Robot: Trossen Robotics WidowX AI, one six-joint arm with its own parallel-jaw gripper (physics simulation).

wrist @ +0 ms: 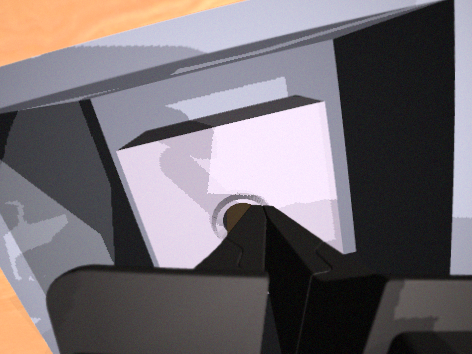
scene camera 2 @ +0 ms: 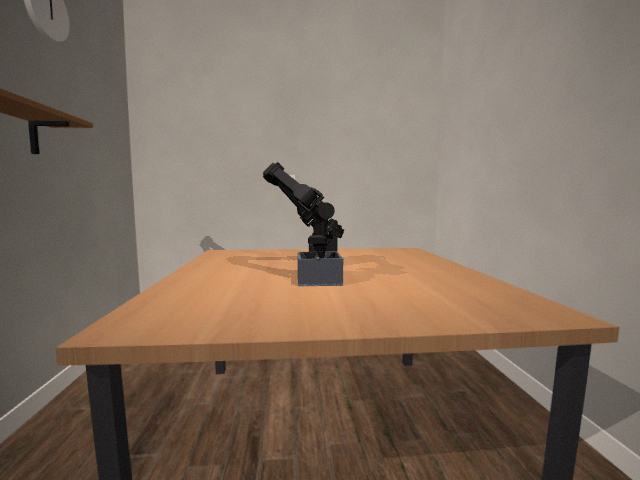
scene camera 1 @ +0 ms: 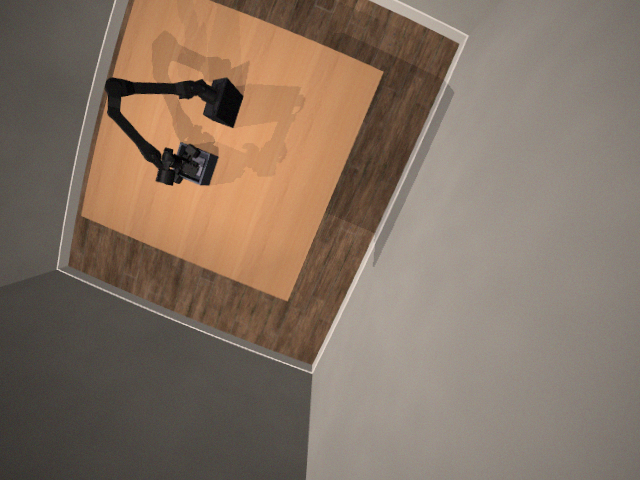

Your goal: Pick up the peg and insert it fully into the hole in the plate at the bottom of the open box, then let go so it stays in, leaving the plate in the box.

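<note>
The open grey-blue box stands on the table. In the wrist view the pale plate lies at its bottom, with a round hole ringed by a recess. The brown peg shows inside the hole, its visible surface in shadow and partly covered by the fingers; its depth cannot be told. My gripper is shut with its fingers together and nothing between them. It points down into the box, its tips over the right edge of the hole. The scene views do not show the peg clearly.
The box walls rise around the gripper on all sides. The arm's black base stands beside the box on the wooden table. A wall shelf is at the left in scene camera 2.
</note>
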